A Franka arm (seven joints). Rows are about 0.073 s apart.
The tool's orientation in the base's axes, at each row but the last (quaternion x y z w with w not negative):
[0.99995 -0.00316 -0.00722 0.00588]
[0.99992 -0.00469 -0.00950 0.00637]
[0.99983 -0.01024 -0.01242 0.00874]
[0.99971 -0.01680 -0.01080 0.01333]
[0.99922 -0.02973 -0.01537 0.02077]
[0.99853 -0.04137 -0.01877 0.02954]
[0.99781 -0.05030 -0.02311 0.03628]
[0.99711 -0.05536 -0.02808 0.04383]
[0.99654 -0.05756 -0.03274 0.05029]
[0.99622 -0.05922 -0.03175 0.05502]
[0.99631 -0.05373 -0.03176 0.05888]
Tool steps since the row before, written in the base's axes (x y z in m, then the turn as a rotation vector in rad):
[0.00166 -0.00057 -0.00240 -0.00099 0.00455 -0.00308]
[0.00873 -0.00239 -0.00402 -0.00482 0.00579 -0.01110]
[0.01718 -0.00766 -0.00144 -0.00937 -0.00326 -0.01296]
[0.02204 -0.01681 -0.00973 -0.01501 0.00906 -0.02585]
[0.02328 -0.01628 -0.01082 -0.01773 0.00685 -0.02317]
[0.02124 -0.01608 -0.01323 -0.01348 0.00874 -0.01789]
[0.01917 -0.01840 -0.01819 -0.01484 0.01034 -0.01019]
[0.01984 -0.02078 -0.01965 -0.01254 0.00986 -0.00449]
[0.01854 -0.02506 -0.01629 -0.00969 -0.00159 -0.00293]
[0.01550 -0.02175 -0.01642 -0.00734 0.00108 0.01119]
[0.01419 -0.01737 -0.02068 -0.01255 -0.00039 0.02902]
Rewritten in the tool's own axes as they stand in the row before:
[0.00170 0.00053 0.00238 -0.00097 -0.00458 0.00304]
[0.00883 0.00226 0.00388 -0.00466 -0.00589 0.01112]
[0.01737 0.00728 0.00114 -0.00898 0.00322 0.01324]
[0.02280 0.01580 0.00968 -0.01476 -0.00925 0.02593]
[0.02452 0.01441 0.01072 -0.01742 -0.00677 0.02343]
[0.02296 0.01346 0.01327 -0.01353 -0.00868 0.01788]
[0.02170 0.01501 0.01846 -0.01537 -0.00956 0.01017]
[0.02304 0.01665 0.02009 -0.01333 -0.00881 0.00440]
[0.02230 0.02101 0.01727 -0.00924 0.00235 0.00375]
[0.01893 0.01783 0.01751 -0.00804 0.00104 -0.01070]
[0.01718 0.01319 0.02149 -0.01406 0.00519 -0.02784]

